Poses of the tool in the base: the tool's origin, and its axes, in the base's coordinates. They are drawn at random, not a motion.
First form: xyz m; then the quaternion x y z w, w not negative.
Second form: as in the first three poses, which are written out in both.
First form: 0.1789 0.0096 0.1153 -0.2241 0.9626 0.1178 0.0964
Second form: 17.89 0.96 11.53 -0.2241 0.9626 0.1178 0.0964
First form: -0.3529 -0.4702 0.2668 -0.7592 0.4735 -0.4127 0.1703
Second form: -35.29 -47.02 26.68 -0.7592 0.4735 -0.4127 0.1703
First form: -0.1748 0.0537 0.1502 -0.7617 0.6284 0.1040 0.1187
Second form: -17.48 5.37 15.02 -0.7617 0.6284 0.1040 0.1187
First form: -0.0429 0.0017 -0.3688 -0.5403 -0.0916 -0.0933 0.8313
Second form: -4.29 0.17 -36.88 -0.5403 -0.0916 -0.0933 0.8313
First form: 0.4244 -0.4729 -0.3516 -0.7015 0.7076 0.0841 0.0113
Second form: 42.44 -47.29 -35.16 -0.7015 0.7076 0.0841 0.0113
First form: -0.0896 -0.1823 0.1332 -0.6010 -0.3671 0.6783 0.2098
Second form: -8.96 -18.23 13.32 -0.6010 -0.3671 0.6783 0.2098
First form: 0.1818 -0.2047 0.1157 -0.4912 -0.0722 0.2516 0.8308
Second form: 18.18 -20.47 11.57 -0.4912 -0.0722 0.2516 0.8308
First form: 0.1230 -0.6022 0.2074 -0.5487 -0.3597 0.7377 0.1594
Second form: 12.30 -60.22 20.74 -0.5487 -0.3597 0.7377 0.1594
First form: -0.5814 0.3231 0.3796 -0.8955 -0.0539 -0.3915 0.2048
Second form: -58.14 32.31 37.96 -0.8955 -0.0539 -0.3915 0.2048
